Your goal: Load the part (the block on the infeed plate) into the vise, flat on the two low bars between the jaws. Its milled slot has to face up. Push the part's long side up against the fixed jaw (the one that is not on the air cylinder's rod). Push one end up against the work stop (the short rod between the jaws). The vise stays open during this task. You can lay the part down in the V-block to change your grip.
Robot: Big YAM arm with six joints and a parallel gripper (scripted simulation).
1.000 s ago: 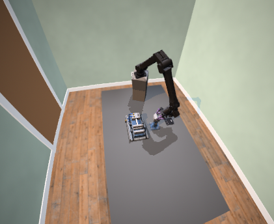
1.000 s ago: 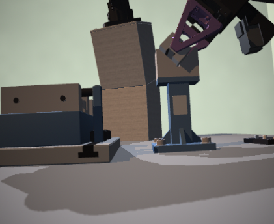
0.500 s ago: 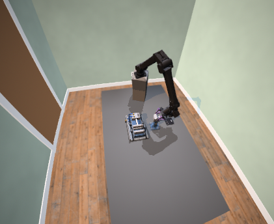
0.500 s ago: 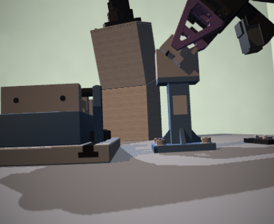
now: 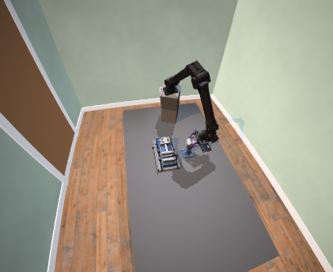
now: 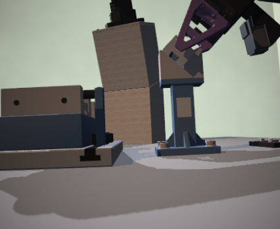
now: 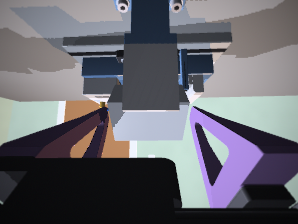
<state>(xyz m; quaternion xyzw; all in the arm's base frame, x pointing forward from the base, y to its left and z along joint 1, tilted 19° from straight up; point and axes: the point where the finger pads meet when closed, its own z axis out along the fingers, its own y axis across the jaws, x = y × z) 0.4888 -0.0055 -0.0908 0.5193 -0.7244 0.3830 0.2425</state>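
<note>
My hand is 10 mm to the left of the part and 10 mm above it. Also, from my hand: dark work stop rod (30 mm ahead, 150 mm to the right, 70 mm below); moving jaw (10 mm behind, 190 mm to the right, 80 mm below); air cylinder rod (60 mm behind, 180 mm to the right, 80 mm below).
</note>
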